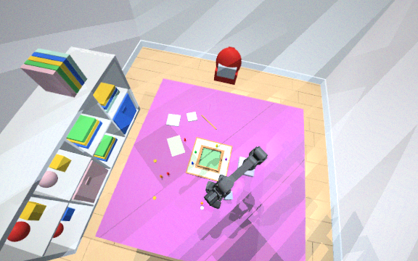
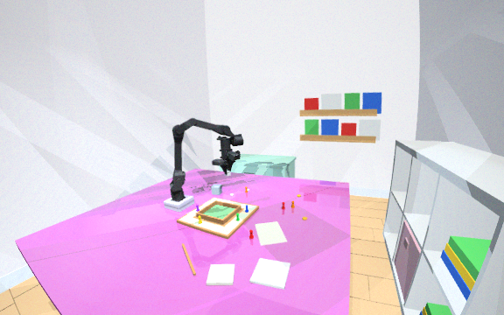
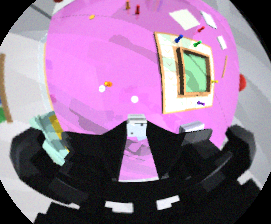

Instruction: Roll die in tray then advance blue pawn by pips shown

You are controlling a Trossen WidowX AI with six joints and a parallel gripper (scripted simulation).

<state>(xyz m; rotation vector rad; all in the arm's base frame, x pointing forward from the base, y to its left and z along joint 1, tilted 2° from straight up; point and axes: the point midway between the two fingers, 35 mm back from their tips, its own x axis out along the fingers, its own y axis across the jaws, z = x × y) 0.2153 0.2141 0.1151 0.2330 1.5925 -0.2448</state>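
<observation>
My gripper tip is now 18 cm short of the blue pawn, 21 cm to the left of it and 10 cm above it. Also, from my gripper tip: green pawn (17 cm ahead, 29 cm to the right, 10 cm below); then purple pawn (6 cm behind, 26 cm to the right, 10 cm below); then white die (right at my gripper tip).
</observation>
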